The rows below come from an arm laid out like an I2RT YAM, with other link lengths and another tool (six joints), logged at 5 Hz.
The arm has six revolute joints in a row. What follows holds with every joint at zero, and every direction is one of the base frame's.
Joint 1 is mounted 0.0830 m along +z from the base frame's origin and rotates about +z.
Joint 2 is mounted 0.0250 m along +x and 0.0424 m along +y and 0.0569 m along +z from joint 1 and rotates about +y.
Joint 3 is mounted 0.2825 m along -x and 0.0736 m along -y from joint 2 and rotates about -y.
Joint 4 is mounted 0.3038 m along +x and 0.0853 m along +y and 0.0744 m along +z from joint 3 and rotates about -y.
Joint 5 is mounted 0.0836 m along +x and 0.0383 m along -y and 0.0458 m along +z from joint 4 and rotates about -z.
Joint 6 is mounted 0.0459 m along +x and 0.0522 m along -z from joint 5 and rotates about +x.
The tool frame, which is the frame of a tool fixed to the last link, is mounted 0.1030 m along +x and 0.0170 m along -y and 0.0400 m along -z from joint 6; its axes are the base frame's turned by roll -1.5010, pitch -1.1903 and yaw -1.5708 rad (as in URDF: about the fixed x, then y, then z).
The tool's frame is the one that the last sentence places.
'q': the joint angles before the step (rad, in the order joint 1, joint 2, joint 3, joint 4, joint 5, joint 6). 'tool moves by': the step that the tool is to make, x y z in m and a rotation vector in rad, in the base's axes. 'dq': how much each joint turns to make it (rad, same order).
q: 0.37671, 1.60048, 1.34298, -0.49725, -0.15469, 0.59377
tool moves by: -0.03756, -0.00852, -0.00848, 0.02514, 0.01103, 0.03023
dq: 0.00000, -0.12968, -0.15523, 0.02441, -0.04081, -0.00076
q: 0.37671, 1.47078, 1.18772, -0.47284, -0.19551, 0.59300
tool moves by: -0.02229, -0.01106, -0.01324, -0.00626, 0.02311, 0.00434
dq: -0.00801, -0.07018, -0.09421, -0.00115, -0.01068, -0.00687
